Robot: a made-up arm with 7 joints.
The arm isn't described. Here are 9 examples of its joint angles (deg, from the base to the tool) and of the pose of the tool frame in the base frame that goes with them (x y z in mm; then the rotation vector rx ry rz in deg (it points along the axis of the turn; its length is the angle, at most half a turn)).
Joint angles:
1: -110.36 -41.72 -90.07 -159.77 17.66 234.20 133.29
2: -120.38 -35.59 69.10 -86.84 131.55 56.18 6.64
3: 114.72 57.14 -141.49 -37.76 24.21 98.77 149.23
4: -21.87 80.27 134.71 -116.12 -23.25 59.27 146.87
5: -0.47 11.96 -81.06 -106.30 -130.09 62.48 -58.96
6: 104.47 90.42 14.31 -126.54 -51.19 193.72 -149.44
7: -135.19 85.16 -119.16 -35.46 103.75 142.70 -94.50
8: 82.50 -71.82 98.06 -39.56 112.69 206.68 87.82
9: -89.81 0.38 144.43 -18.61 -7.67 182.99 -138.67
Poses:
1: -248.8 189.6 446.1 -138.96 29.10 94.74
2: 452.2 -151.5 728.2 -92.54 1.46 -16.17
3: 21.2 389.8 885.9 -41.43 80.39 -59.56
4: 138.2 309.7 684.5 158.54 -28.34 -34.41
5: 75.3 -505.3 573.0 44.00 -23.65 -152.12
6: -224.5 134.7 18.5 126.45 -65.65 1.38
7: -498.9 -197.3 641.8 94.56 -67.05 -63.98
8: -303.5 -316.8 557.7 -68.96 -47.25 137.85
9: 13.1 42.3 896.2 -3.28 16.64 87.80
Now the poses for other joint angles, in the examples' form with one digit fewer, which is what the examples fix.
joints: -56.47 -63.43 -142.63 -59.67 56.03 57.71 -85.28
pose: -537 264 289 54.6 -71.8 99.8
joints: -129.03 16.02 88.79 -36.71 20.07 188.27 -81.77
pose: -8 -231 862 34.9 -13.7 78.7
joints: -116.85 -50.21 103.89 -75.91 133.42 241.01 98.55
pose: 351 80 534 53.7 72.4 -50.2
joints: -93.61 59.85 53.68 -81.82 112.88 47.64 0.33
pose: 387 -443 373 -17.7 -12.2 -21.3
